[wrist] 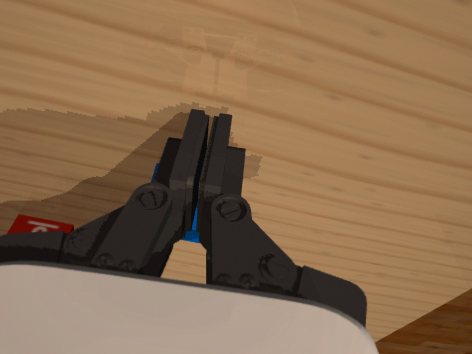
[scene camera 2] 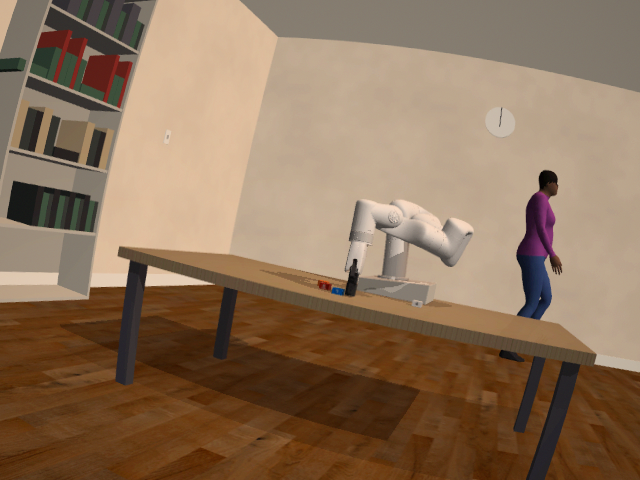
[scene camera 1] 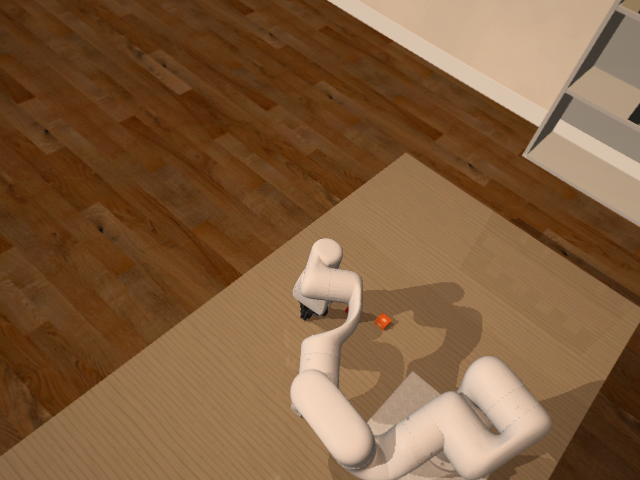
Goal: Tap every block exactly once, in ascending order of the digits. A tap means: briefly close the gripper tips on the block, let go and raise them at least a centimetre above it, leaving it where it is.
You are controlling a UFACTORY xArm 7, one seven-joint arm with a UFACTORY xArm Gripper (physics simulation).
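My gripper (scene camera 1: 305,317) (scene camera 2: 351,294) (wrist: 210,139) is shut with nothing between its fingers, tips low near the table. The blue block (scene camera 2: 337,291) (wrist: 191,236) sits close beside the fingers in scene camera 2 and is mostly hidden behind them in the wrist view. A red block (scene camera 1: 347,310) (wrist: 42,226) is partly covered by the arm in scene camera 1 and by the gripper in the wrist view. An orange block (scene camera 1: 383,321) lies to its right, its digit too small to read. A small white block (scene camera 2: 417,303) stands farther right in scene camera 2.
The blocks rest on the wooden table (scene camera 1: 413,206) (scene camera 2: 496,322). The arm's pale base block (scene camera 2: 423,292) stands behind them. A bookshelf (scene camera 1: 547,121) (scene camera 2: 107,178) stands off the table, and a person (scene camera 2: 537,227) stands beyond it at the right in scene camera 2.
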